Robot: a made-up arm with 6 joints.
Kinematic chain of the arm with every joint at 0, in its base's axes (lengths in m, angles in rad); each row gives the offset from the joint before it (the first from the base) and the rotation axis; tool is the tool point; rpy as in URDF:
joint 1: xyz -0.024 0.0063 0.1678 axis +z
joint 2: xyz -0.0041 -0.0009 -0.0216 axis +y
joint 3: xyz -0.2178 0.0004 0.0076 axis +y
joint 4: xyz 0.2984 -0.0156 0.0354 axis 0.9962 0 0.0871
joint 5: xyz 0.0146 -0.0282 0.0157 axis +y
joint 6: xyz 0.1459 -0.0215 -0.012 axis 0.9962 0 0.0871
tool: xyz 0.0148 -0.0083 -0.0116 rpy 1.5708 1.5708 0
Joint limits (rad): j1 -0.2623..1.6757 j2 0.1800..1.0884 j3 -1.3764..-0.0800 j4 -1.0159..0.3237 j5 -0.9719..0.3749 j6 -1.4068..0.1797
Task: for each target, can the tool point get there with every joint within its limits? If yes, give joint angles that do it. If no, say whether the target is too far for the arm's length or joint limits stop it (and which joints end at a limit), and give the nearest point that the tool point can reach.
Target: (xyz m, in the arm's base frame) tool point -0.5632 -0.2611 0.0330
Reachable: no: joint limits stop it (at a limit: joint 1, joint 2, joint 3, joint 5) | nearest point 0.0722 -0.0992 -0.0556 | short by 0.662 m
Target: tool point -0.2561 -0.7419 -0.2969
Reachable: no: too far | nearest point 0.0932 -0.1341 -0.0342 | short by 0.749 m
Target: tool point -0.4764 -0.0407 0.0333
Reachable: no: joint limits stop it (at a limit: joint 1, joint 2, joint 3, joint 4, joint 5, joint 6) | nearest point -0.1158 0.2611 0.0889 | short by 0.474 m
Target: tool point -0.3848 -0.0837 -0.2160
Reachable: no: joint limits stop it (at a limit: joint 1, joint 2, joint 3, joint 4, joint 5, joint 6) | nearest point 0.0081 0.1167 -0.0657 | short by 0.466 m
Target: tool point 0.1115 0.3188 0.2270
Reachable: yes | joints 1.4273 0.9272 -0.6146 -0.6071 0.1373 -0.0571
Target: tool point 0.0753 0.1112 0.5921
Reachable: yes | joints 0.7740 0.5088 -0.9485 -0.7825 -0.7196 -0.3986
